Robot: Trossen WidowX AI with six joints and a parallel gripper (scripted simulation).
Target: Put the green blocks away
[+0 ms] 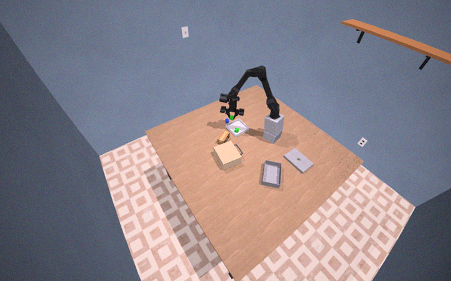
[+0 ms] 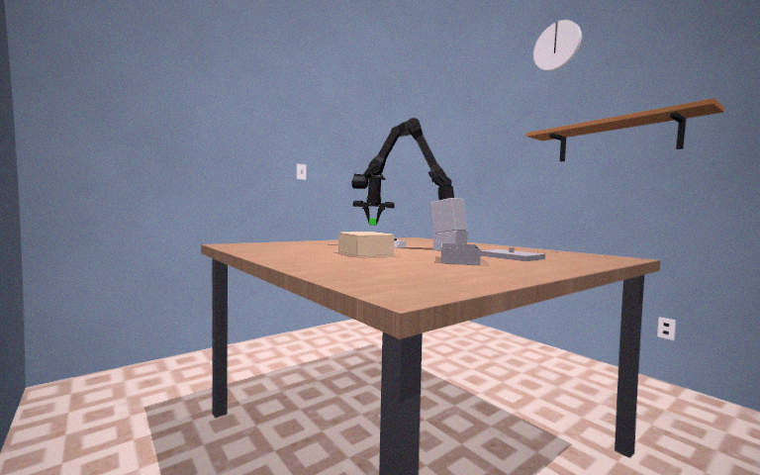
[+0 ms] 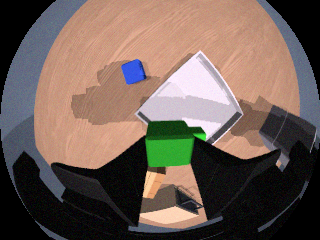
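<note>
Now: the grey lidded box 56 cm to the left of my hand, 24 cm behind it and 12 cm below it. From my hand the other things lie so: blue block (13 cm below, 8 cm to the right, 1 cm behind); white basket (13 cm below, 4 cm to the left, 4 cm behind); red block (13 cm below, 12 cm ahead, 7 cm to the left).
</note>
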